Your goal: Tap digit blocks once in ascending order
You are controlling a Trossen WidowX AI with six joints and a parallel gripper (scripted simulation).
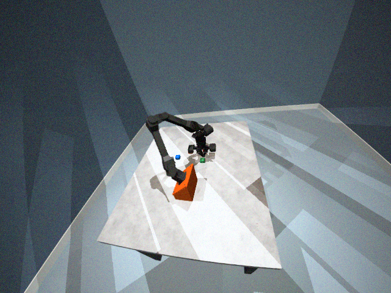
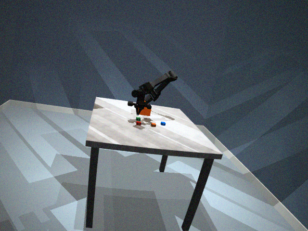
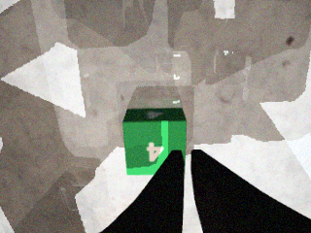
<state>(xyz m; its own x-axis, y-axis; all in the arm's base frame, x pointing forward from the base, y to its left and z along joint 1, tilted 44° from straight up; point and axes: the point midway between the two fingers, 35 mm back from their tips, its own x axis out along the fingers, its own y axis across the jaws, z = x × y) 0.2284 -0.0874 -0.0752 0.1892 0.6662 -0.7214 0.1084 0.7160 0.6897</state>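
Now: the green block 10 mm to the left of my gripper tip and 30 mm below it. The rest, counted from my gripper tip: red block: 100 mm ahead, 10 mm to the right, 30 mm below; then orange block: 110 mm ahead, 110 mm to the left, 30 mm below; then blue block: 60 mm ahead, 210 mm to the left, 30 mm below.
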